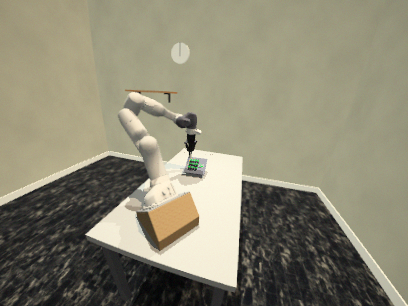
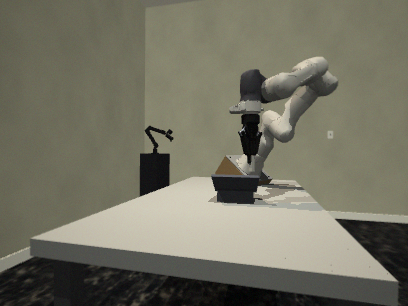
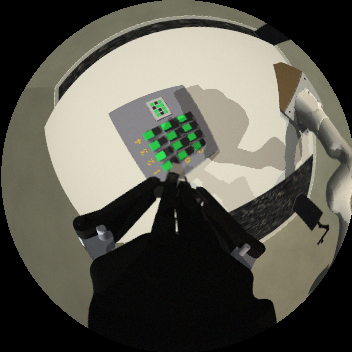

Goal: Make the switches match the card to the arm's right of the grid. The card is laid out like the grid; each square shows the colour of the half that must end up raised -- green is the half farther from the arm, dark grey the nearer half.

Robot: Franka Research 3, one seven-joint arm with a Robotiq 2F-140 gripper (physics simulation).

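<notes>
A grey panel (image 1: 195, 174) (image 2: 235, 183) (image 3: 129, 117) stands on the table. It bears a grid of rocker switches (image 1: 194, 164) (image 3: 172, 135), each with a green half and a dark half, beside yellow row numbers. The small card (image 3: 159, 108) with green and dark squares lies on the panel, beside the grid. Which halves are raised is too small to tell for most switches. My gripper (image 1: 190, 155) (image 2: 249, 161) (image 3: 174, 170) is shut and empty, pointing down. Its tips are at the row marked 1, close to a switch with a green half (image 3: 166, 166), and hide part of that row.
A brown wedge-shaped block (image 1: 172, 220) (image 2: 226, 167) (image 3: 286, 82) stands on the white table (image 1: 215, 210) (image 2: 200, 240) (image 3: 100, 80) near the arm's base. A black pedestal (image 2: 155, 172) with a small black arm stands beyond the table. A wall shelf (image 1: 150, 91) hangs behind the arm.
</notes>
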